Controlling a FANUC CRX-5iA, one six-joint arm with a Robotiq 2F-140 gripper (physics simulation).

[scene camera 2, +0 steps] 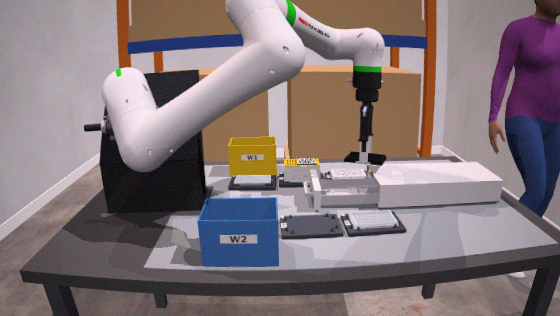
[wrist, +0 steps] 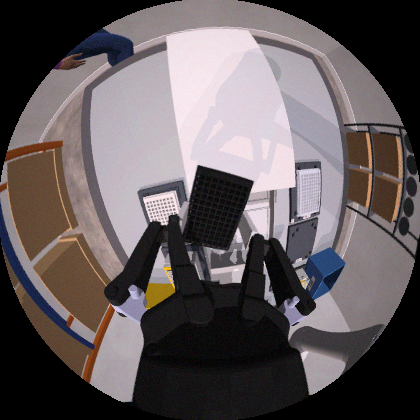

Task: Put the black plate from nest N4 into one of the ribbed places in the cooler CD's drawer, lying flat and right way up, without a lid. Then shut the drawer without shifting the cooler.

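Places are measured from the arm's base along level axes (x ahead, y left, z up), in millimetres.
Pixels of known places: gripper, fingertip midpoint: (scene camera 2: 365, 158) (wrist: 214, 213).
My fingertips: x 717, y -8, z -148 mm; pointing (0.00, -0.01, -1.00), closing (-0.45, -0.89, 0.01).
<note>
Behind a point stands the place of what it marks.
The black plate (scene camera 2: 376, 159) @(z -143, x 743, y -47 mm) (wrist: 218, 200) @(z -141, x 738, y -21 mm) is held between the fingers of my gripper (scene camera 2: 365, 157) @(z -147, x 717, y -8 mm) (wrist: 214, 213) @(z -147, x 717, y -8 mm), which is shut on it. It looks about level and is raised above the table. In the wrist view it overlaps the front edge of the cooler CD (scene camera 2: 435, 185) @(z -190, x 892, y -198 mm) (wrist: 230, 90) @(z -182, x 914, y -99 mm) and hides part of the drawer. The drawer (scene camera 2: 313, 190) @(z -208, x 519, y -112 mm) (wrist: 272, 215) @(z -229, x 638, y -133 mm) stands pulled out from the white cooler. Its ribbed places cannot be made out clearly. Nest N4 (scene camera 2: 311, 226) @(z -254, x 484, y -260 mm) (wrist: 301, 239) @(z -254, x 504, y -243 mm) is an empty dark nest beside the blue bin.
A white plate (scene camera 2: 374, 219) @(z -240, x 657, y -281 mm) (wrist: 309, 185) @(z -242, x 680, y -265 mm) sits in nest N2, near N4. Another white plate (scene camera 2: 347, 173) @(z -240, x 693, y 110 mm) (wrist: 161, 207) @(z -241, x 730, y 113 mm) sits behind the drawer. The blue bin W2 (scene camera 2: 240, 250) @(z -221, x 289, y -419 mm) (wrist: 325, 272) @(z -157, x 387, y -314 mm) and yellow bin W1 (scene camera 2: 252, 167) @(z -231, x 355, y 215 mm) (wrist: 160, 295) @(z -204, x 450, y 258 mm) stand left. A person (scene camera 2: 532, 80) stands right.
</note>
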